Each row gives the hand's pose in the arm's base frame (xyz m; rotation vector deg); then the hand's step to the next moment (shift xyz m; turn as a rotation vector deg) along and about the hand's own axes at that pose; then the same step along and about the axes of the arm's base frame.
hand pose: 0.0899 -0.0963 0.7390 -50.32 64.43 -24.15
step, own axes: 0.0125 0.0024 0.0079 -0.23 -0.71 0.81
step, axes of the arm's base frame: 0.0119 -0.0041 -0.0081 0.73 0.05 0.82
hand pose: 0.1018 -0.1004 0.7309 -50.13 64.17 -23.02
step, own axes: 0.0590 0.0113 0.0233 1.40 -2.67 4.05
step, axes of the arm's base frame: 0.0437 -0.0237 -0.0410 4.59 -0.96 1.87
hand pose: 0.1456 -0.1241 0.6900 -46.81 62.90 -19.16
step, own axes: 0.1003 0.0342 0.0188 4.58 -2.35 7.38
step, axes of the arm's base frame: 0.0562 -0.0307 -0.0865 8.90 -1.31 0.26
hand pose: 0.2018 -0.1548 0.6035 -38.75 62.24 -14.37
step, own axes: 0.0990 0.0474 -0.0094 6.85 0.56 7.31
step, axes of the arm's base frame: 0.0312 -0.0167 -0.1043 9.50 -0.22 -3.22
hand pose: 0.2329 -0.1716 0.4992 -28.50 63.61 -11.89
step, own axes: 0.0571 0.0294 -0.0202 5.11 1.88 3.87
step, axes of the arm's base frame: 0.0045 -0.0029 -0.0671 5.55 0.67 -3.66
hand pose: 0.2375 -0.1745 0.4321 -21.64 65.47 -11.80
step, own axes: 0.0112 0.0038 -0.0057 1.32 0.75 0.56
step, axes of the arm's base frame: -0.0008 -0.0015 -0.0130 1.02 0.33 -1.21
